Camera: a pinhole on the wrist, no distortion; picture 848 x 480 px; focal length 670.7 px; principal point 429.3 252.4 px. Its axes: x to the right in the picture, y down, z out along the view. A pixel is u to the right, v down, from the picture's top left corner.
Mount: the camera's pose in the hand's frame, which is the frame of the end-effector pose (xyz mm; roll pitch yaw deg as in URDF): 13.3 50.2 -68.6 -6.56 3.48 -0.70
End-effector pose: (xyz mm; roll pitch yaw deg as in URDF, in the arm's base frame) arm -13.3 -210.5 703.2 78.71 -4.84 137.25
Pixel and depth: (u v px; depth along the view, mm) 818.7 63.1 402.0
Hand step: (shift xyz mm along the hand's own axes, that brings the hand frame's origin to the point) 270.5 -19.7 328.8
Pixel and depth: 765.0 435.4 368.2
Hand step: 220.5 189.5 273.9
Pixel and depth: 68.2 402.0 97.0
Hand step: -32.7 83.3 28.3
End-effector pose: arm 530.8 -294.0 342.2 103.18 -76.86 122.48
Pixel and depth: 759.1 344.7 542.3
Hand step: 313.3 182.6 444.5
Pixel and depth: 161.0 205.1 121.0
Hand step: -27.6 56.0 55.3
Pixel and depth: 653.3 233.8 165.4
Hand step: 78.6 63.7 92.6
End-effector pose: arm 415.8 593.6 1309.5 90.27 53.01 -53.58
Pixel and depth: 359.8 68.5 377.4
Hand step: -3.0 -9.3 319.8
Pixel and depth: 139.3 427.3 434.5
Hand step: -146.8 214.4 360.7
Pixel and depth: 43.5 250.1 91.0
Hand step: -33.3 60.9 24.9
